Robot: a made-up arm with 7 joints.
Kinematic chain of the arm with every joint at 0, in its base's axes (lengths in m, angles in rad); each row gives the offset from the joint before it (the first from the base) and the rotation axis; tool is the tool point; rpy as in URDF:
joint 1: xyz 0 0 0 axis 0.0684 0.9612 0.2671
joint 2: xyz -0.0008 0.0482 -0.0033 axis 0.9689 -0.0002 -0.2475
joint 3: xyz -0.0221 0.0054 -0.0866 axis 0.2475 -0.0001 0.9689
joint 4: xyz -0.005 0 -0.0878 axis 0.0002 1 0
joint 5: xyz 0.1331 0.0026 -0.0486 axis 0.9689 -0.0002 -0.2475
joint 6: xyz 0.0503 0 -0.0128 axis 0.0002 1 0
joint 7: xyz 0.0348 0 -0.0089 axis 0.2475 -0.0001 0.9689
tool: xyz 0 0 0 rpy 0 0.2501 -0.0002
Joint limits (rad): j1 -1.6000..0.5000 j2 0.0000..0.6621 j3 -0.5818..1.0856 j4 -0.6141..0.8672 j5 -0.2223..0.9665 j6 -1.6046..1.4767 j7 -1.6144..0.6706
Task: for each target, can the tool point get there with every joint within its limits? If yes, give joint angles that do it. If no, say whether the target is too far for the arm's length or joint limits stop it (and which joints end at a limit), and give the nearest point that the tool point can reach.
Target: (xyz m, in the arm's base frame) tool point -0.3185 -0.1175 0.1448
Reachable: no: joint limits stop it (at a limit: joint 1, joint 2, joint 3, joint 4) | nearest point 0.0546 -0.1063 0.1159 | short by 0.374 m
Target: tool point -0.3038 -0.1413 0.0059
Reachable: no: joint limits stop it (at a limit: joint 1, joint 2, joint 3, joint 4) | nearest point 0.0558 -0.1084 0.1037 | short by 0.374 m
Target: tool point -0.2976 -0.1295 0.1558
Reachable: no: joint limits stop it (at a limit: joint 1, joint 2, joint 3, joint 4) | nearest point 0.0547 -0.1075 0.1171 | short by 0.355 m
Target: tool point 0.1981 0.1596 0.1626
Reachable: yes | joints -1.2607 0.5692 0.6007 -0.2031 0.2381 -0.6323 -0.0509
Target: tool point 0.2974 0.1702 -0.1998
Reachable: yes | joints -0.6507 0.4921 0.0283 0.5732 0.1112 1.0239 -0.9149
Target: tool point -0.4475 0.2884 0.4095
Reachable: no: too far | nearest point 0.0256 0.2035 0.1509 | short by 0.546 m
